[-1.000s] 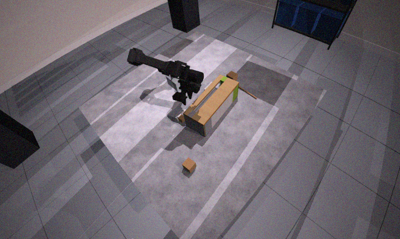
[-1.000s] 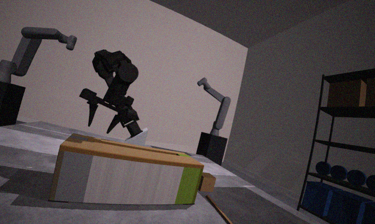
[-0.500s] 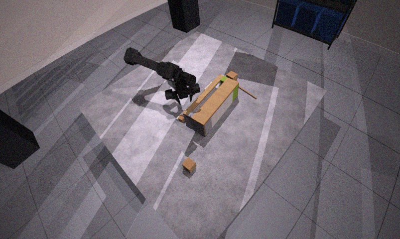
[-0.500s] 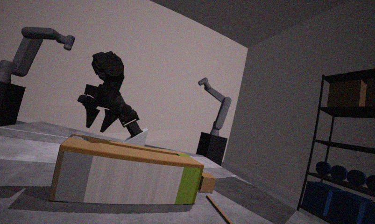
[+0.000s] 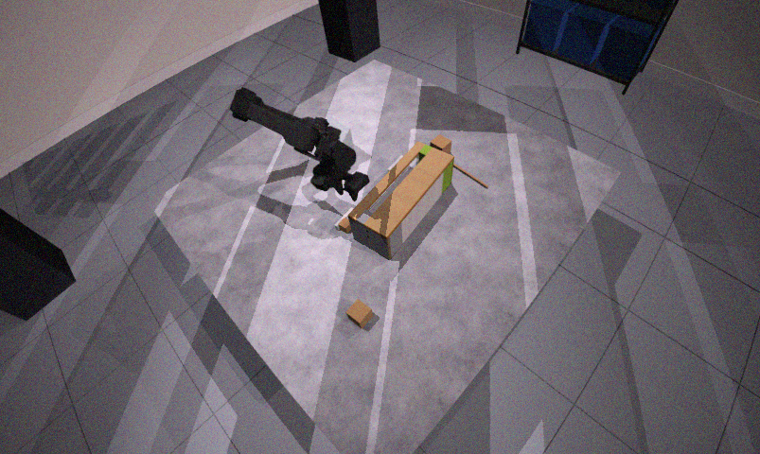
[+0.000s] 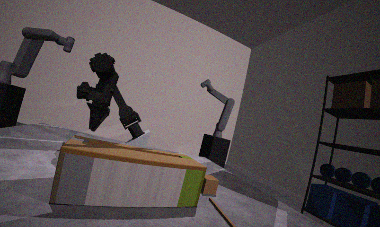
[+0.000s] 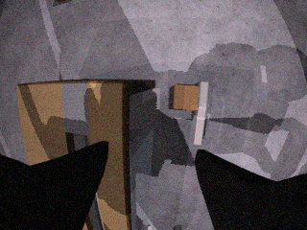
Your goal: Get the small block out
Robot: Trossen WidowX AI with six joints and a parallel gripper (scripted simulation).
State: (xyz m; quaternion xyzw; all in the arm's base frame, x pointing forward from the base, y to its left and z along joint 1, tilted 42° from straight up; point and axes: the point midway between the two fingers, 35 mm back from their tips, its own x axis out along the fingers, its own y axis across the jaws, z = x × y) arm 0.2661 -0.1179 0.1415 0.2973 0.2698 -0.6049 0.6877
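The block is 130 mm below my gripper tip, 30 mm to the right of it and 20 mm behind it. From my gripper tip the other things lie so: thin wooden stick (420 mm to the left, 170 mm ahead, 150 mm below); long box (150 mm to the left, 90 mm below, 50 mm ahead).
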